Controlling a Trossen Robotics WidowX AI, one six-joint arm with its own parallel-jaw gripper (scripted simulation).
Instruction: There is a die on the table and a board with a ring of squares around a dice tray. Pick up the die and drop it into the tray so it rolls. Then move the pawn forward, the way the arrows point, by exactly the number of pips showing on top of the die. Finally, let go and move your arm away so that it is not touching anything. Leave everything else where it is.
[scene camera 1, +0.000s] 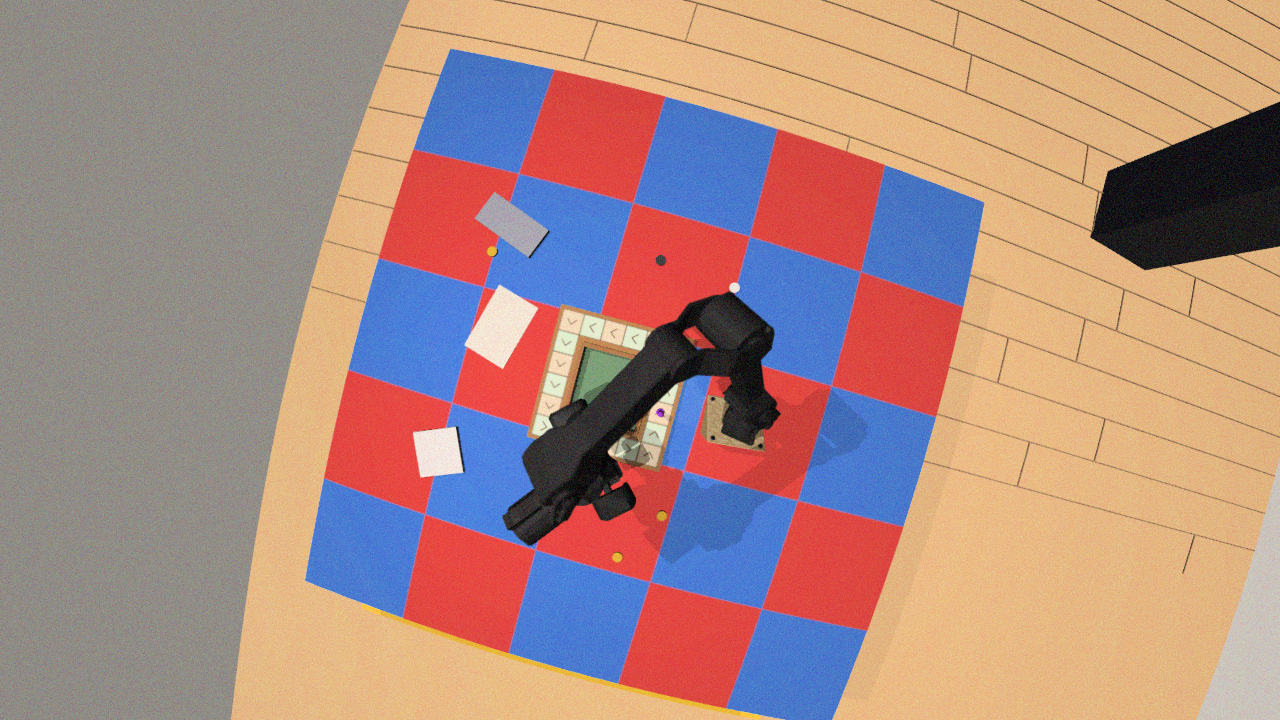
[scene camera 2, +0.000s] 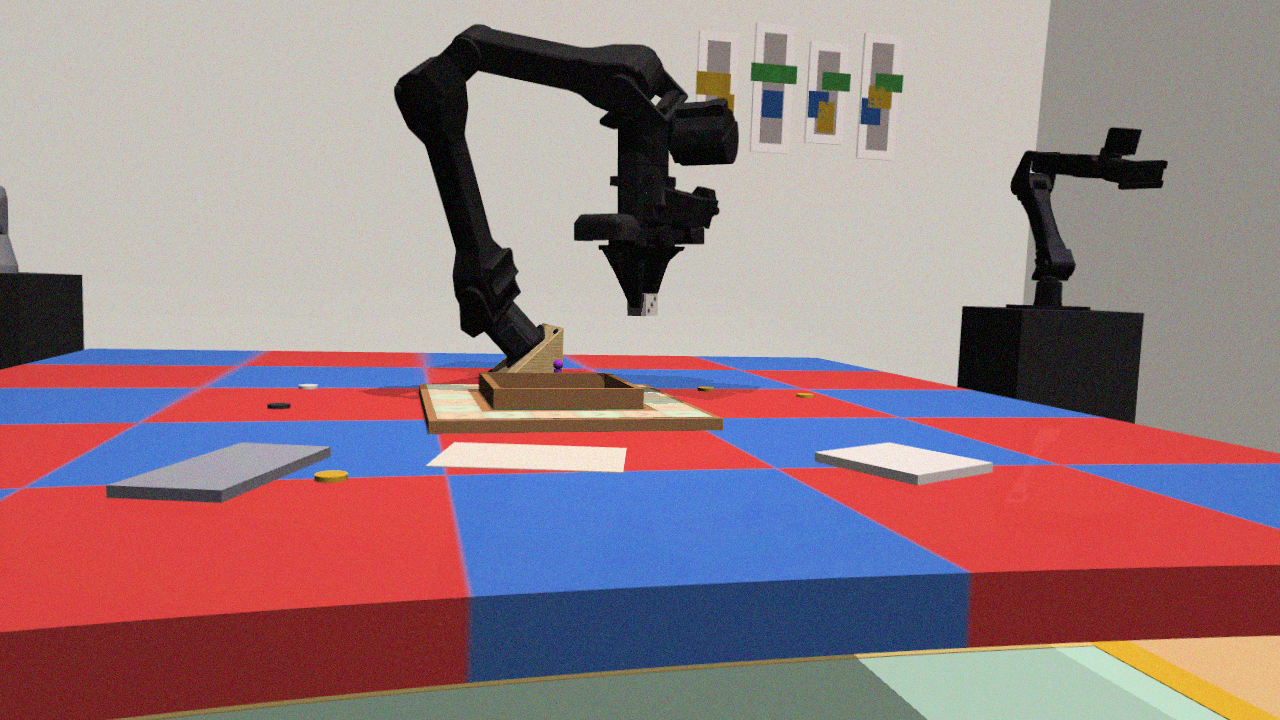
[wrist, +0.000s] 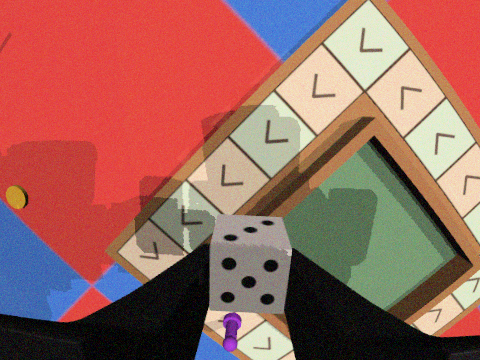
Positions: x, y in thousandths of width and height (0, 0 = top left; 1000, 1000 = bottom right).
Scene:
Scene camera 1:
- my gripper: 468, 623
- cream sheet: 389, 460
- grey slab: 408, 323
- white slab: 343, 627
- arrow square: 448, 451
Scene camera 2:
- my gripper: 502, 427
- cream sheet: 364, 633
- grey slab: 171, 662
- white slab: 713, 647
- arrow square: 352, 558
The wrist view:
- my gripper: 518, 715
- grey die: 522, 724, held by my gripper
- arrow square: 761, 149

